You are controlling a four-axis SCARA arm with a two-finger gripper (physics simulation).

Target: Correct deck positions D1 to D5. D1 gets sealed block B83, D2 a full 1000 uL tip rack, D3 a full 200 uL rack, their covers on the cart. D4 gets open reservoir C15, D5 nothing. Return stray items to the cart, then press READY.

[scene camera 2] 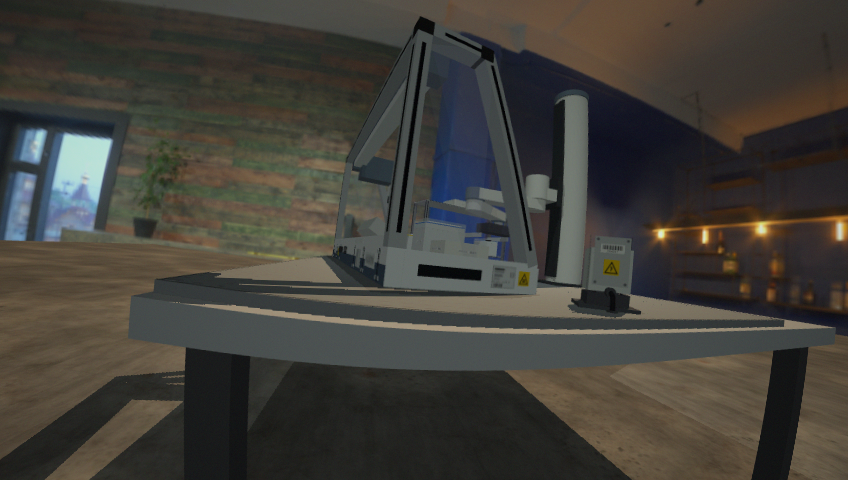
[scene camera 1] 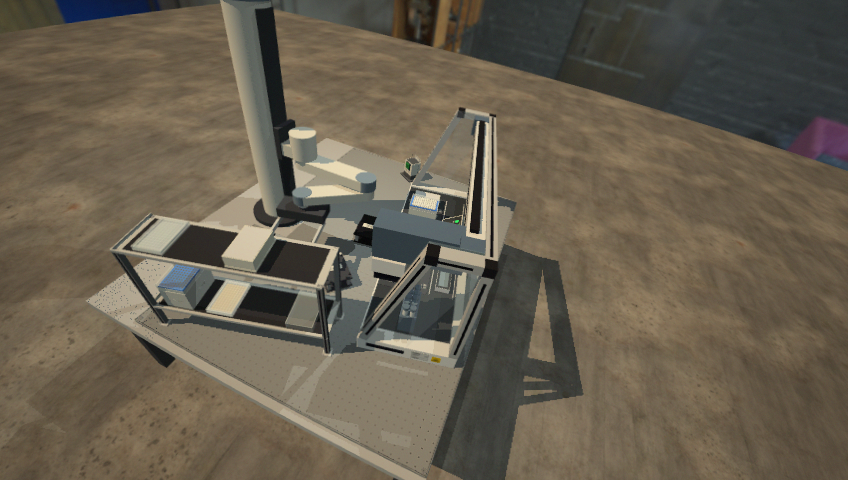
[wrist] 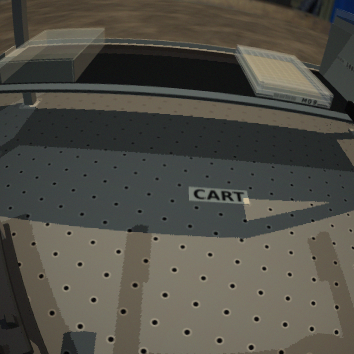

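My gripper (scene camera 1: 293,234) is open and empty, low on the dark hand beside the cart (scene camera 1: 328,278). In the wrist view, a plate marked M09 (wrist: 285,75) (scene camera 1: 229,298) lies on the cart's lower shelf. A clear cover (wrist: 55,55) (scene camera 1: 304,310) lies on the same shelf. A grey box with a blue top (scene camera 1: 179,282) stands there too; its side shows at the right edge of the wrist view. The upper shelf holds a pale flat item (scene camera 1: 157,236) and a white box (scene camera 1: 248,248). A blue-and-white rack (scene camera 1: 424,203) stands on the deck. Deck position labels are unreadable.
A framed deck enclosure (scene camera 1: 490,178) (scene camera 2: 410,136) with a grey-blue block (scene camera 1: 410,234) stands beside the arm's column (scene camera 1: 252,101) (scene camera 2: 574,184). A small panel (scene camera 1: 410,167) (scene camera 2: 611,261) stands at the table edge. A CART label (wrist: 218,195) is on the perforated table.
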